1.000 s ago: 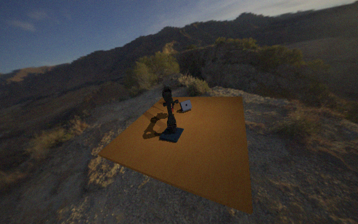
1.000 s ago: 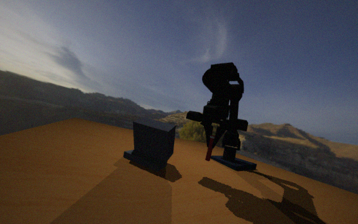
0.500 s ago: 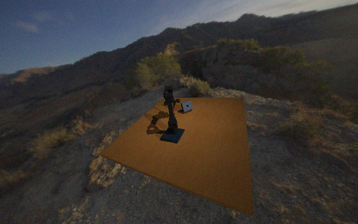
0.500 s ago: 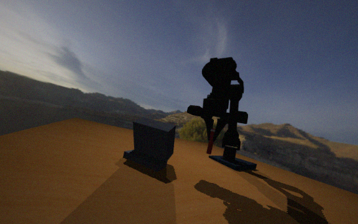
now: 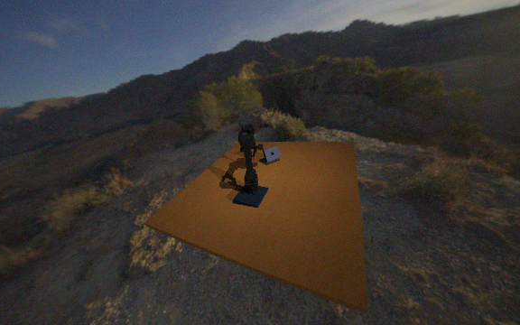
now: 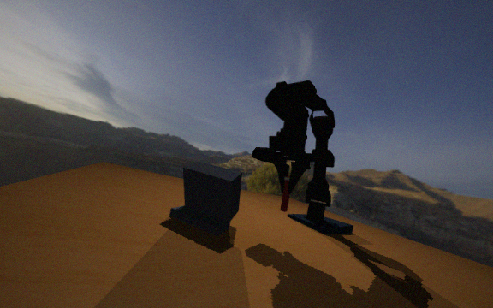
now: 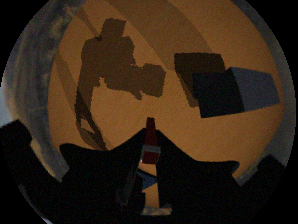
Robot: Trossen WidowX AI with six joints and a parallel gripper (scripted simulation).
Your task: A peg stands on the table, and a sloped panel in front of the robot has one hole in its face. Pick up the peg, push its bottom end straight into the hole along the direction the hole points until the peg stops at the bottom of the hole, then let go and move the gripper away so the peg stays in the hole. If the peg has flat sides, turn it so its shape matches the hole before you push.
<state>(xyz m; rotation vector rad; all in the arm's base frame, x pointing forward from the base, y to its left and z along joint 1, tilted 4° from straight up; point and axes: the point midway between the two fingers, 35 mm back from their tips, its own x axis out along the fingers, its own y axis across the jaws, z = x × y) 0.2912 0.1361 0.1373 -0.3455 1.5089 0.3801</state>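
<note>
Right now the sloped panel is 140 mm ahead of my gripper tip, 110 mm to the right of it and 40 mm below it. Round my gripper tip: flat dark foot (160 mm ahead, 110 mm below, 90 mm to the right); then red peg (20 mm above).
</note>
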